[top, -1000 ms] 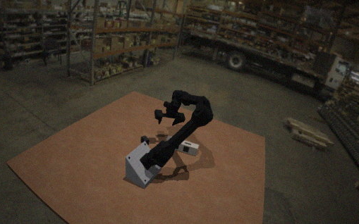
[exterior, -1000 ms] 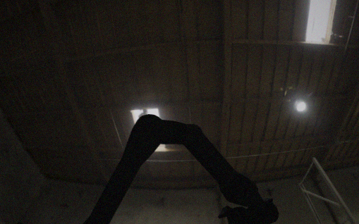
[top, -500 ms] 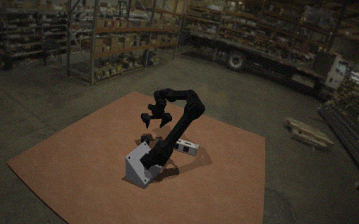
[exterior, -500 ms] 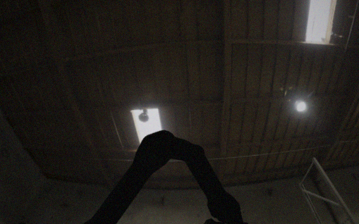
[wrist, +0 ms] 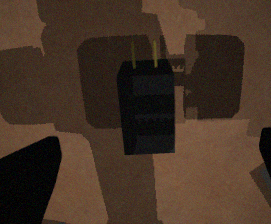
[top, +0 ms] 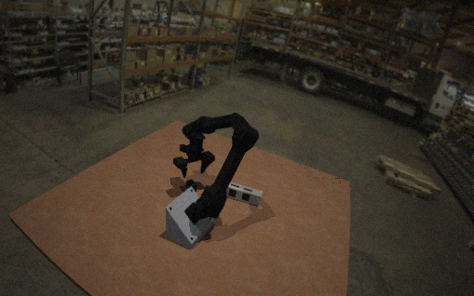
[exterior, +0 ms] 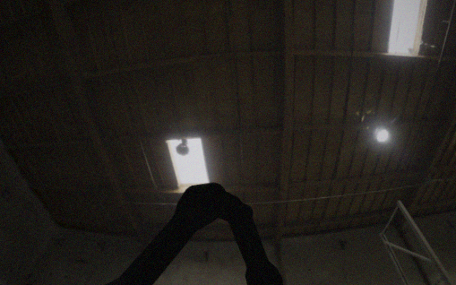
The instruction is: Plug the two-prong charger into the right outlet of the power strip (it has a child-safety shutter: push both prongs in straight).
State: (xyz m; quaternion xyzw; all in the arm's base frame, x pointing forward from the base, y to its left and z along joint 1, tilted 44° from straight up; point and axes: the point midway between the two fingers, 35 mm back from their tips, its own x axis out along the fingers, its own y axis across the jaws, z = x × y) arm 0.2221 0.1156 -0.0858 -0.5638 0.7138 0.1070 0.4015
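Now: gripper tip 1 cm to the right of the two-prong charger and 6 cm above it.
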